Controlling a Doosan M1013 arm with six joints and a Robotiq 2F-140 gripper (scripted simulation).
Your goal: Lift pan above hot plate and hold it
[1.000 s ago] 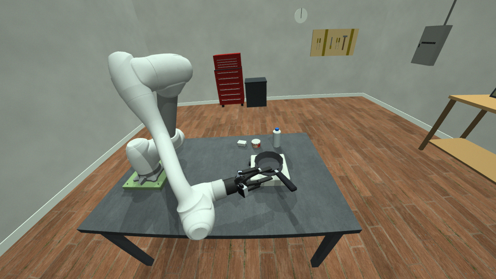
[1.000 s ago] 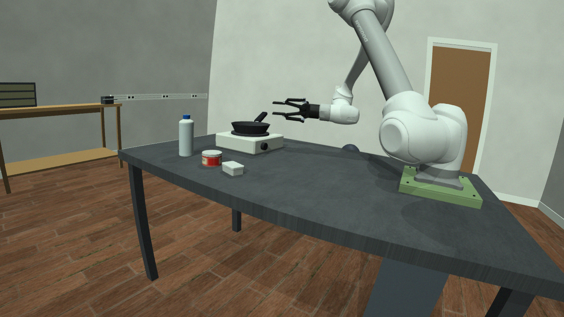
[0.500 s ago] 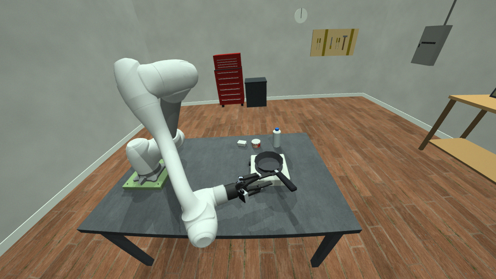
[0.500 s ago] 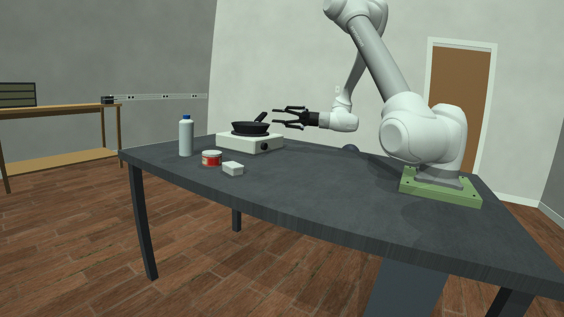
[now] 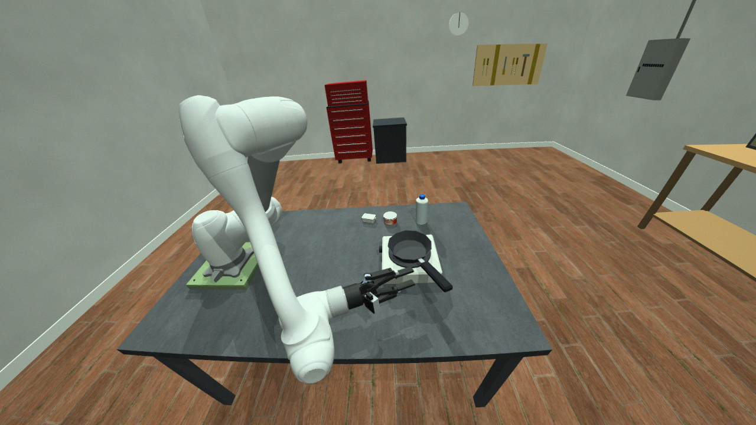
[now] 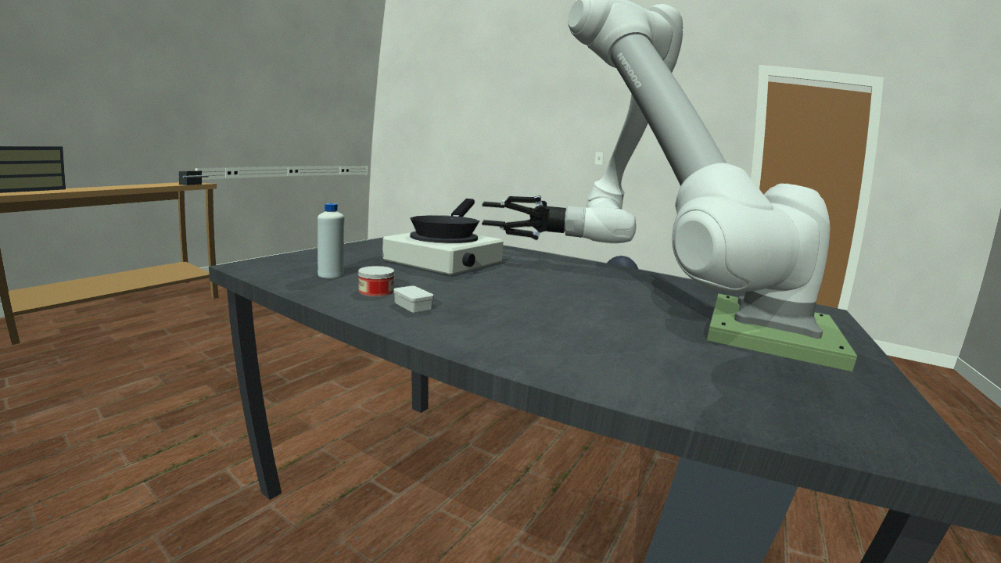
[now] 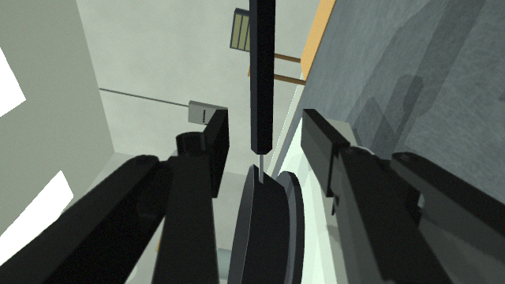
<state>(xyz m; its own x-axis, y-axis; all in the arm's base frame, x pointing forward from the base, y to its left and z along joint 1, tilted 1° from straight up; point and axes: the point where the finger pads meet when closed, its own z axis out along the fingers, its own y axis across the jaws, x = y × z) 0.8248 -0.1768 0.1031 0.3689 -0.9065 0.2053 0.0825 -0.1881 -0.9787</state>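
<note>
Now: hand 14 cm to the right of the black pan, 5 cm short of it and 2 cm above it. The rest, counted from my hand: small white box (54 cm to the left, 18 cm behind, 11 cm below); hot plate (19 cm to the left, 9 cm below, 1 cm ahead); white bottle (51 cm to the left, 12 cm ahead, 5 cm below).
</note>
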